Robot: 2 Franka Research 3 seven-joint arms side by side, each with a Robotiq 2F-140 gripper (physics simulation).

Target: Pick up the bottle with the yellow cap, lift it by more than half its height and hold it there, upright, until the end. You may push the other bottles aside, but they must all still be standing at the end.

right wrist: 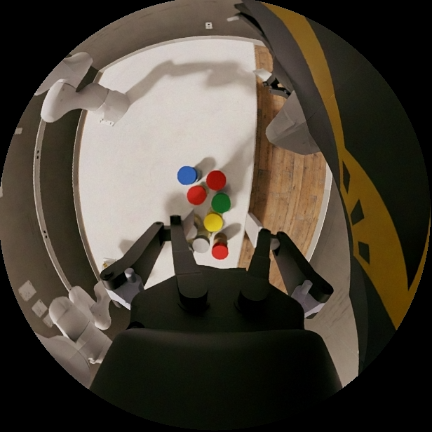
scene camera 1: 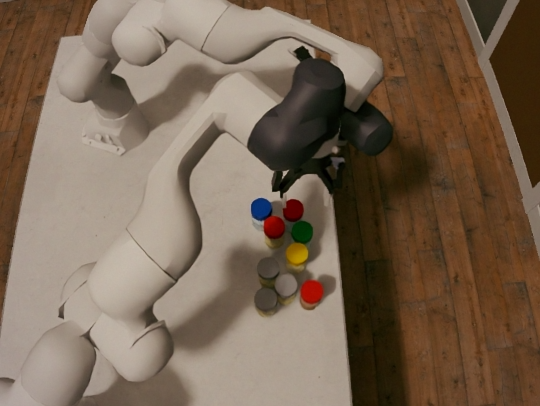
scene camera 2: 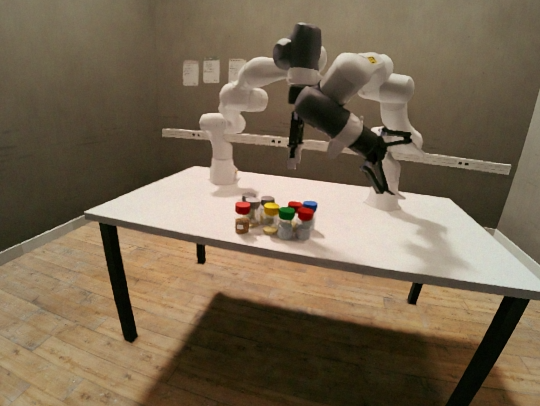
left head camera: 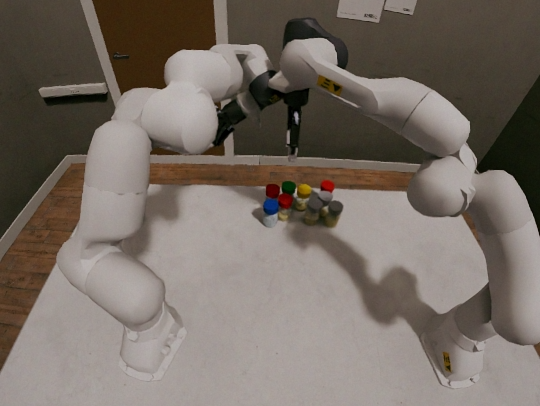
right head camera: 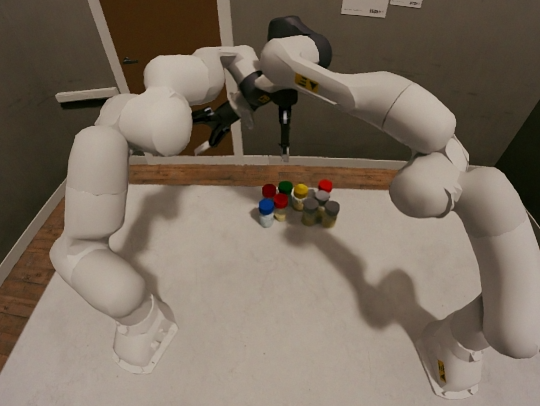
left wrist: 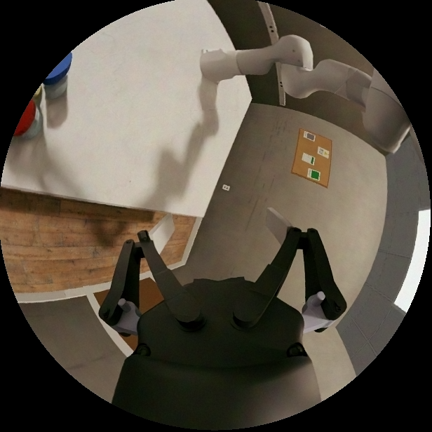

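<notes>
The yellow-capped bottle stands upright on the table, in the middle of a cluster of bottles. The green-capped bottle stands close beside it. My right gripper is open and empty, pointing down high above the table. In the right wrist view the yellow cap shows between its fingertips, far below. My left gripper is open and empty, tilted, off to the side and away from the bottles.
A blue-capped bottle and red-capped bottles stand around it, with grey-capped bottles. All stand upright near an edge of the white table. The two wrists are close together above.
</notes>
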